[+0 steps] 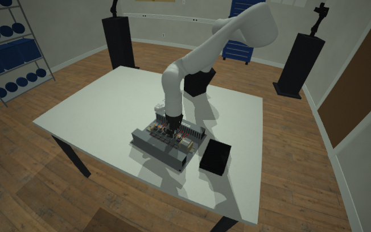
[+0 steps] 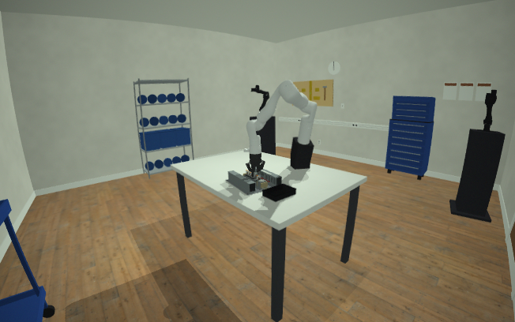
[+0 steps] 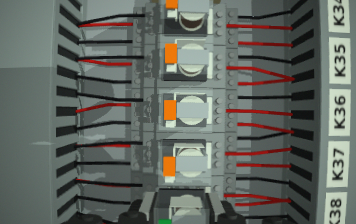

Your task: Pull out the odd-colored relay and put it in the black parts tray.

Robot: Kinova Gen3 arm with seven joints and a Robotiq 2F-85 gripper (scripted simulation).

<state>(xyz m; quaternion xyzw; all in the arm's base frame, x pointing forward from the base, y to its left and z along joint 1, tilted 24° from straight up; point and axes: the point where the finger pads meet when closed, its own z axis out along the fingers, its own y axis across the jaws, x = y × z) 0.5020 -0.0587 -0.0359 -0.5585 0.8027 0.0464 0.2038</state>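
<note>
Now: hand 40 mm above the grey relay panel, 30 mm to the left of it and 10 mm past it. The rest, counted from my hand: relay (10 mm below); then black parts tray (220 mm to the left, 50 mm below, 50 mm ahead).
</note>
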